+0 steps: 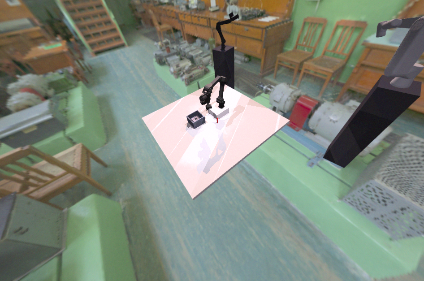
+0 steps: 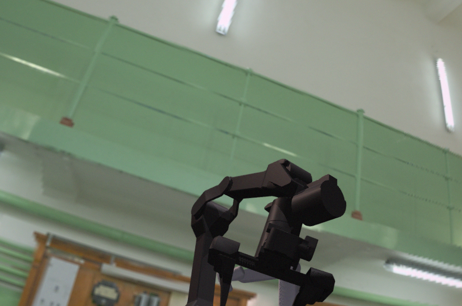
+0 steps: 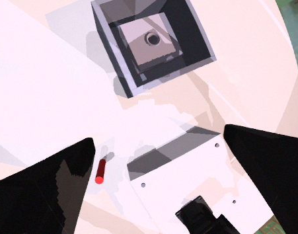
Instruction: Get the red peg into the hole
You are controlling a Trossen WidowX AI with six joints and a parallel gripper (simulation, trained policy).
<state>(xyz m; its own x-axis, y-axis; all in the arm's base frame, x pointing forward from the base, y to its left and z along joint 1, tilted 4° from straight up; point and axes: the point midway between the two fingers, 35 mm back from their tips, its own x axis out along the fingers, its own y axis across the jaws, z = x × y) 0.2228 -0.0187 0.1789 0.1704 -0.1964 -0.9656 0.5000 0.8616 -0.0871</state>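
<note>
Right now the red peg is 50 mm behind my gripper tip, 110 mm to the left of it and 180 mm below it. From my gripper tip the other things lie so: dark box 90 mm ahead, 110 mm to the right, 190 mm below; plate 90 mm ahead, 110 mm to the right, 170 mm below.
</note>
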